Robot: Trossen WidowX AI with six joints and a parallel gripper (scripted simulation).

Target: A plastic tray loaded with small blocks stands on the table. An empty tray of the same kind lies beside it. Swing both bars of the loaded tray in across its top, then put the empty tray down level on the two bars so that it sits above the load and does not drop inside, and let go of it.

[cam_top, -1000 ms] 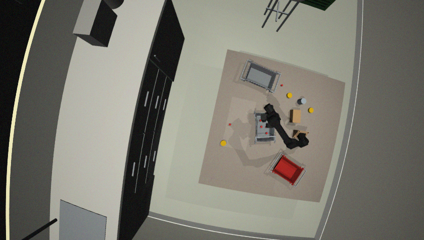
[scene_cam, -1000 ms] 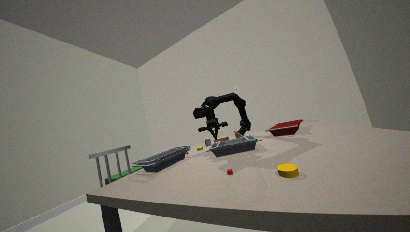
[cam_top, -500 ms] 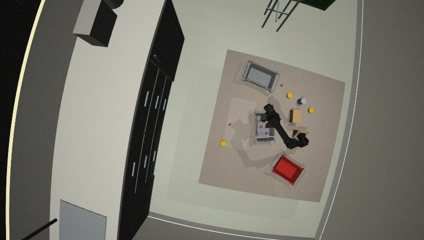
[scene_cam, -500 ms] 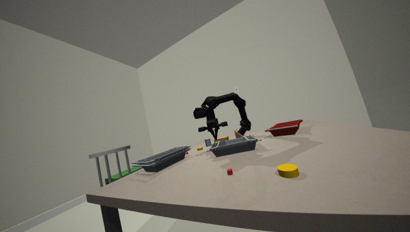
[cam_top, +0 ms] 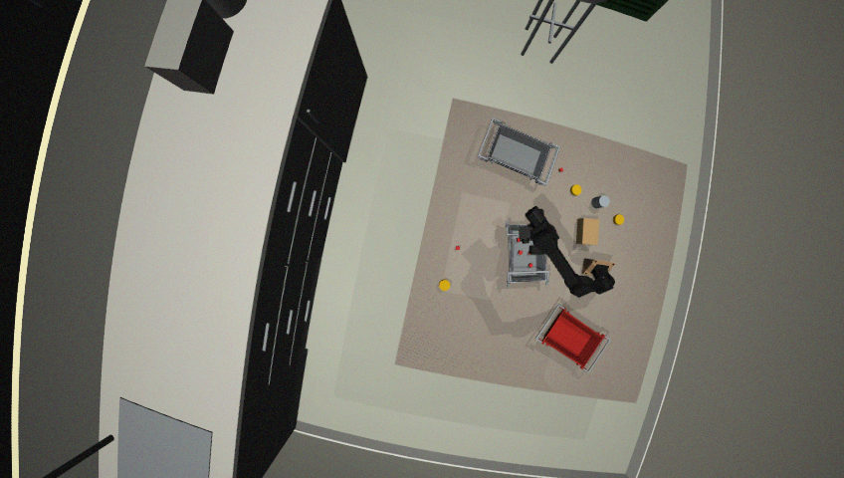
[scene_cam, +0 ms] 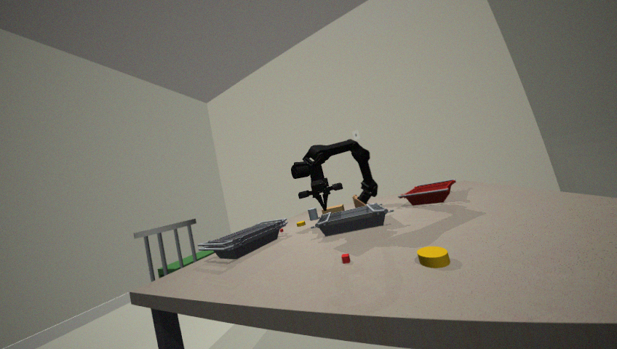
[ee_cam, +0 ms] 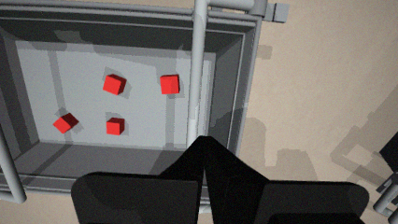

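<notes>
Now: the red tray 46 cm to the left of my gripper tip, 32 cm behind it and 4 cm below it. Round my gripper tip: red cube: 29 cm ahead, 12 cm to the left, 8 cm below; then box: 31 cm behind, 6 cm below, 5 cm to the right.
</notes>
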